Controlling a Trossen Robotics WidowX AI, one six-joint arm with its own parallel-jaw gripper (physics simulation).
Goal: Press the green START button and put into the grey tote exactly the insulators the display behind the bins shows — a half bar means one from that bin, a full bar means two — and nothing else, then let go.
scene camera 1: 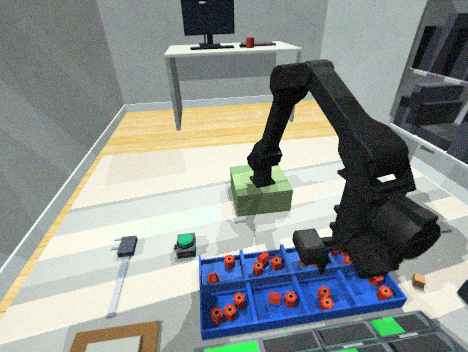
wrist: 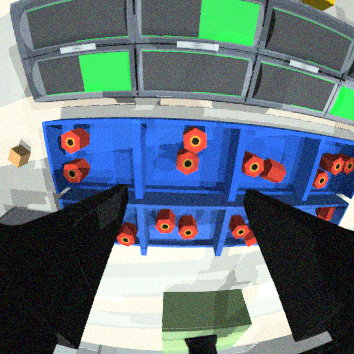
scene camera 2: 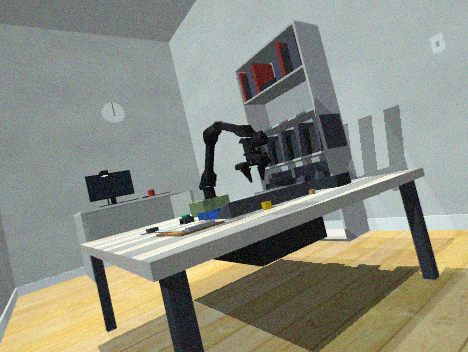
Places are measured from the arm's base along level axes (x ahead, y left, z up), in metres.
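Pixels of known places: gripper, fingertip midpoint: (scene camera 1: 338, 270) (wrist: 187, 194) (scene camera 2: 257, 181); arm's base, link origin: (scene camera 1: 262, 180) (wrist: 200, 340) (scene camera 2: 210, 198).
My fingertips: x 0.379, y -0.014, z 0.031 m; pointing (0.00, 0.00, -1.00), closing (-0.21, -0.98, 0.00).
Note:
For each thing: its top centre in the pictures, then the offset to it from my fingertips.
- green START button, top centre: (scene camera 1: 185, 238) (scene camera 2: 185, 214) dz -0.074, dx -0.263, dy -0.265 m
- caliper, top centre: (scene camera 1: 114, 266) (scene camera 2: 154, 228) dz -0.095, dx -0.251, dy -0.447 m
- small tan cube, top centre: (wrist: 13, 157) (scene camera 1: 420, 278) dz -0.095, dx +0.035, dy +0.225 m
- yellow cube, top centre: (scene camera 2: 265, 201) dz -0.087, dx +0.176, dy -0.196 m
Black gripper (scene camera 1: 345, 271) (scene camera 2: 256, 179) (wrist: 186, 195) is open and empty above the blue bins (scene camera 1: 300, 314) (scene camera 2: 209, 215) (wrist: 138, 165). Its fingers hide parts of the row nearer the arm base. Red hexagonal insulators (scene camera 1: 291, 298) (wrist: 194, 140) lie in the bins, some upright, some on their sides. The dark display (scene camera 1: 295, 343) (scene camera 2: 290, 194) (wrist: 195, 72) stands behind the bins; in the wrist view three of its cells show green half bars or part of a bar. The green START button (scene camera 1: 186, 240) (scene camera 2: 186, 217) stands left of the bins in scene camera 1. I cannot make out the grey tote clearly.
The arm stands on a green block (scene camera 1: 262, 201) (scene camera 2: 215, 204) (wrist: 205, 312). A caliper (scene camera 1: 120, 280), a brown-framed board (scene camera 1: 150, 336) (scene camera 2: 172, 233), a small tan cube (scene camera 1: 419, 280) (scene camera 2: 312, 191) (wrist: 19, 155) and a yellow cube (scene camera 2: 266, 205) (wrist: 320, 3) lie on the table.

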